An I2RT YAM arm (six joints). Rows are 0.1 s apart.
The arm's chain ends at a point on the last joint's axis. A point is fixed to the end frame.
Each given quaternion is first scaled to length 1.
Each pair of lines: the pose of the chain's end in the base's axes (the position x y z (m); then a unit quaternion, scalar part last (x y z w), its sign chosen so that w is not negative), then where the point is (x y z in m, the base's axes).
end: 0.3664 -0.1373 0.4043 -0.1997 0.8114 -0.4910 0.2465
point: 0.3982 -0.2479 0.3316
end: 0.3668 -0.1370 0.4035 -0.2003 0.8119 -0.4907 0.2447
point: 0.3983 -0.2476 0.3307
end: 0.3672 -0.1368 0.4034 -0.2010 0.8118 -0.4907 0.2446
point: 0.3987 -0.2474 0.3306
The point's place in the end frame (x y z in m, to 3 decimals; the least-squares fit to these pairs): 0.052 0.014 0.125
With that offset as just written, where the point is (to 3 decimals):
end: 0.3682 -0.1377 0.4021 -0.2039 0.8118 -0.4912 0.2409
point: 0.399 -0.249 0.329
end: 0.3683 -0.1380 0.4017 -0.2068 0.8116 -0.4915 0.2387
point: 0.399 -0.249 0.329
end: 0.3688 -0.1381 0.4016 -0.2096 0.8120 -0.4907 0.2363
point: 0.399 -0.249 0.329
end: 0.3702 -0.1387 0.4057 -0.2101 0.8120 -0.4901 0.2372
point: 0.401 -0.250 0.333
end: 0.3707 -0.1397 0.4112 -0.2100 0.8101 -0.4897 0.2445
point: 0.403 -0.250 0.339
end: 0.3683 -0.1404 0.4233 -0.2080 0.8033 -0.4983 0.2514
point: 0.403 -0.252 0.353
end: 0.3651 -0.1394 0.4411 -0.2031 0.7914 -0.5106 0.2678
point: 0.403 -0.252 0.375
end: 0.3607 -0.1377 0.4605 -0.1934 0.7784 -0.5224 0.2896
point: 0.403 -0.251 0.399
